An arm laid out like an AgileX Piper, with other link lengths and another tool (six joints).
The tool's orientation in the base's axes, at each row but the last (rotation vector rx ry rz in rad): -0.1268 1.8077 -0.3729; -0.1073 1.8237 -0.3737; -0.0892 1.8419 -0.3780; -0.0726 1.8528 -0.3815; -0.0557 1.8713 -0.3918; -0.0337 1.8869 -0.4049; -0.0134 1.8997 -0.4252; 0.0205 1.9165 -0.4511; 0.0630 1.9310 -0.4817; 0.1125 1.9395 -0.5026; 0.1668 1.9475 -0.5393
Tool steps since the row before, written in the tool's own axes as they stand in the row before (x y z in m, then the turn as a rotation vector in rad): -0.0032 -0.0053 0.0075 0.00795 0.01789 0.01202; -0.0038 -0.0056 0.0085 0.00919 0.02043 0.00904; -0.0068 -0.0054 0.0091 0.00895 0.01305 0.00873; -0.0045 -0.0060 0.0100 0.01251 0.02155 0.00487; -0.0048 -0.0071 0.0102 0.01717 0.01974 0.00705; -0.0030 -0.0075 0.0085 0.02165 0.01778 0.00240; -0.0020 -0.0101 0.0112 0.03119 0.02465 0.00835; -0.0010 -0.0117 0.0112 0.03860 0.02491 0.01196; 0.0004 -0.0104 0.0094 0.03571 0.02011 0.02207; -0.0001 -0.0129 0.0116 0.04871 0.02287 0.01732; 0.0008 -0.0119 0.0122 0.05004 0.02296 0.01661
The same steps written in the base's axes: 0.0075 -0.0055 0.0030 0.01129 0.01241 -0.01569; 0.0085 -0.0060 0.0032 0.00841 0.01507 -0.01691; 0.0099 -0.0053 0.0056 0.00723 0.00822 -0.01438; 0.0100 -0.0068 0.0033 0.00369 0.01626 -0.01915; 0.0100 -0.0080 0.0036 0.00388 0.01295 -0.02348; 0.0076 -0.0086 0.0024 -0.00232 0.01134 -0.02563; 0.0090 -0.0122 0.0014 0.00093 0.01404 -0.03811; 0.0078 -0.0142 0.0009 0.00134 0.01167 -0.04600; 0.0053 -0.0130 -0.0003 0.01009 0.00415 -0.04525; 0.0061 -0.0163 0.0000 0.00143 0.00658 -0.05613; 0.0056 -0.0161 -0.0014 0.00030 0.00681 -0.05710
